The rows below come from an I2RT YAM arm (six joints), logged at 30 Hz.
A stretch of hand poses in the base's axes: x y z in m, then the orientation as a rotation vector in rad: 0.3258 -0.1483 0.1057 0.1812 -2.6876 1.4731; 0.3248 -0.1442 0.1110 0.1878 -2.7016 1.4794; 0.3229 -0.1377 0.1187 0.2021 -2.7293 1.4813; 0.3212 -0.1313 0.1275 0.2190 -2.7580 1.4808; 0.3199 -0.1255 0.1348 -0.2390 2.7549 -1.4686; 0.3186 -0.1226 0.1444 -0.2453 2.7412 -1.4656; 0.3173 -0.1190 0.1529 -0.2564 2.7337 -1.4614; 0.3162 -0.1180 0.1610 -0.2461 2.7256 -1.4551
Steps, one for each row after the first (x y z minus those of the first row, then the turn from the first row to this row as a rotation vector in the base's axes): -0.0010 0.0041 0.0053 0.0018 -0.0119 0.0107; -0.0029 0.0106 0.0130 0.0111 -0.0305 0.0299; -0.0046 0.0170 0.0218 0.0220 -0.0484 0.0504; -0.0059 0.0228 0.0291 0.0292 -0.0542 0.0683; -0.0072 0.0257 0.0387 0.0277 -0.0634 0.0788; -0.0085 0.0293 0.0472 0.0285 -0.0664 0.0891; -0.0096 0.0303 0.0553 0.0301 -0.0789 0.0889
